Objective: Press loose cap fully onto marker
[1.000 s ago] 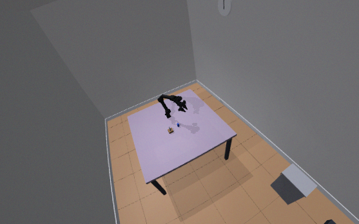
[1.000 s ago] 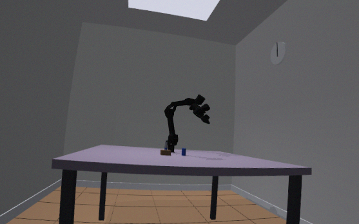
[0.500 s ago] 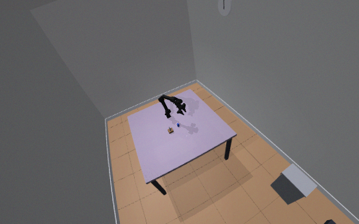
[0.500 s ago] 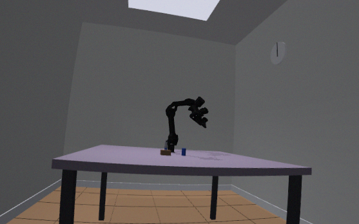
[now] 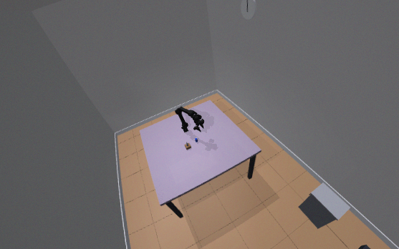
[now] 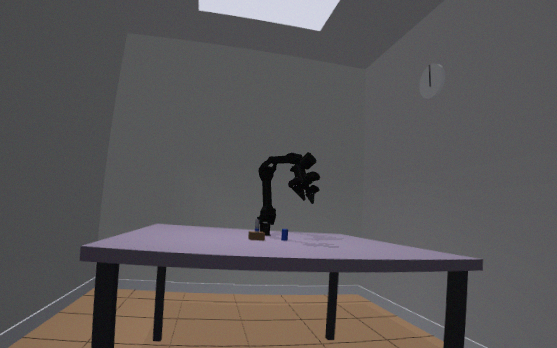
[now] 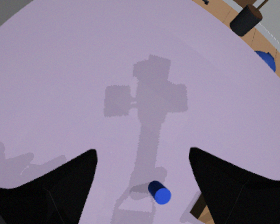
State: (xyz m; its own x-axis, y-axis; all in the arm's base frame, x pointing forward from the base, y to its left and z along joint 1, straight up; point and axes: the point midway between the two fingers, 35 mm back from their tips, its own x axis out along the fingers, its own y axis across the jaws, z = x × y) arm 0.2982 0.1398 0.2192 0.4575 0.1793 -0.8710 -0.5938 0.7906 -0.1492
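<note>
Now: the blue cap 30 mm behind my gripper tip, 100 mm to the right of it and 160 mm below it. The rest, counted from my gripper tip: brown holder block 10 mm behind, 240 mm to the right, 170 mm below.
</note>
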